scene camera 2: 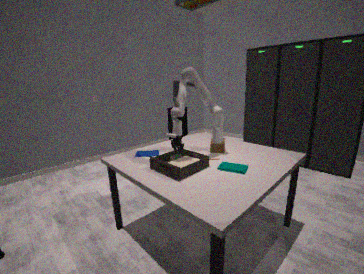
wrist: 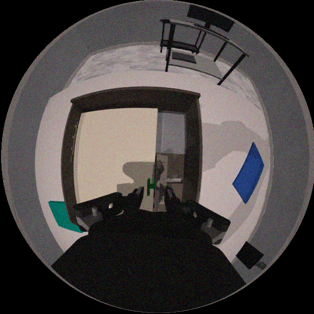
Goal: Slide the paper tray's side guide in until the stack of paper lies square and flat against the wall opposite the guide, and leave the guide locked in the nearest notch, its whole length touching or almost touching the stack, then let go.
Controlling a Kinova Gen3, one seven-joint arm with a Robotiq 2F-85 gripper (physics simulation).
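Places are measured from the arm's base along level axes (x up, y right, z ahead), in centimetres.
Where they show: gripper, between the fingertips: (scene camera 2: 177, 154); arm's base, origin of its link: (scene camera 2: 217, 141).
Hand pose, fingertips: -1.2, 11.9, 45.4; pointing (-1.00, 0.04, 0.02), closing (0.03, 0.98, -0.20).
Each offset is from my fingertips to the centre of the thing, as dx, dy, dz.
The dark paper tray {-3.4, -6.4, +4.9} (scene camera 2: 165, 168) (wrist: 135, 98) stands on the table. The cream paper stack {-5.1, -10.3, +5.1} (scene camera 2: 184, 162) (wrist: 117, 142) lies in it, with a narrow strip between its left edge and the left wall in the wrist view. The grey-brown side guide (wrist: 161, 172) stands at the stack's right edge, touching or nearly touching it; its lower end is hidden by the gripper. Its green tab (wrist: 151, 186) shows just ahead of the fingers. My gripper (scene camera 2: 177, 149) (wrist: 154, 193) is partly open and empty, pointing down at the tray's guide side. Whether the guide is locked cannot be seen.
A teal block {-7.3, -40.3, -14.7} (scene camera 2: 233, 167) (wrist: 65, 217) lies to one side of the tray, and a blue block {-7.8, +38.5, -3.7} (scene camera 2: 147, 153) (wrist: 249, 172) to the other. The tray's dark walls rise around the stack. The arm's brown base (scene camera 2: 217, 147) stands behind on the table.
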